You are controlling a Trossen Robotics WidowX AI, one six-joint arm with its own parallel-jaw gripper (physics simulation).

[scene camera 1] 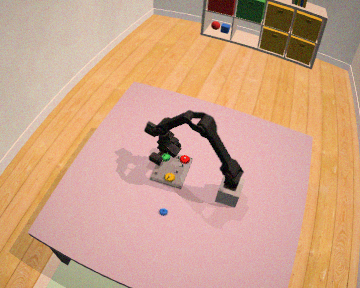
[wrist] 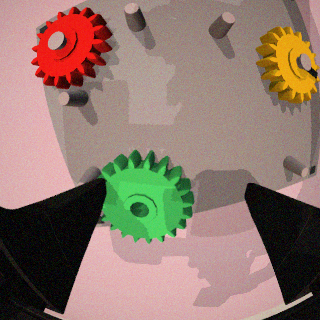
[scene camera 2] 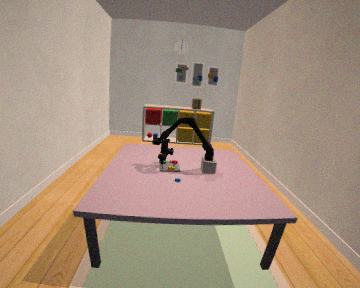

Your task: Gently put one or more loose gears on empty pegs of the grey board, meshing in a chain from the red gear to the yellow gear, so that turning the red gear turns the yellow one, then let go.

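Places are measured from the arm's base along level axes (x right, y ahead, z up), in centimetres.
Pixels of known places: gripper, between the fingertips: (scene camera 1: 163,159) (wrist: 179,188) (scene camera 2: 163,162); arm's base, origin of its link: (scene camera 1: 231,184) (scene camera 2: 208,159).
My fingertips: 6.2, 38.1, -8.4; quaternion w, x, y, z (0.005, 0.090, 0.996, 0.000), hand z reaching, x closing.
For each thing: its middle in the pictures, then the offset to it from my fingertips, as dx, dy, dz. "spot": a spot on its surface instead. Level surfaces: height alone.
- grey board, middle of its body: (wrist: 210,86) (scene camera 1: 171,167) (scene camera 2: 169,164) -2.4, -5.6, -0.7
- yellow gear, middle of its body: (wrist: 292,63) (scene camera 1: 169,177) (scene camera 2: 171,167) -8.8, -7.3, -0.5
- green gear, middle of its body: (wrist: 141,202) (scene camera 1: 164,156) +2.4, +0.9, -0.4
- blue gear, middle of its body: (scene camera 1: 163,211) (scene camera 2: 177,179) -28.4, -12.7, -1.4
- right edge, a spot on its surface: (wrist: 297,166) spot: -8.7, -0.2, +0.2
- pink table, height of its surface: dz -2.2
The grey board (scene camera 1: 160,171) (scene camera 2: 164,170) (wrist: 210,125) lies on the table. The red gear (scene camera 1: 185,159) (scene camera 2: 174,162) (wrist: 75,62) and yellow gear (scene camera 1: 169,177) (scene camera 2: 171,168) (wrist: 284,60) sit on pegs at separate corners. The green gear (scene camera 1: 166,157) (wrist: 162,192) is by the board's edge, next to a partly hidden peg; no peg shows in its hole. It is apart from red and yellow. My gripper (scene camera 1: 163,154) (wrist: 179,188) is open; in the wrist view the green gear appears near the left fingertip, which overlaps its edge. A blue gear (scene camera 1: 163,212) (scene camera 2: 177,180) lies on the table off the board.
Bare pegs stand on the board: one beside the red gear (wrist: 74,98), two along the far side (wrist: 135,17) (wrist: 221,25), and one at the right edge (wrist: 297,166). The arm's grey base (scene camera 1: 227,196) (scene camera 2: 208,166) stands on the pink table (scene camera 1: 100,210) (scene camera 2: 150,200), right of the board.
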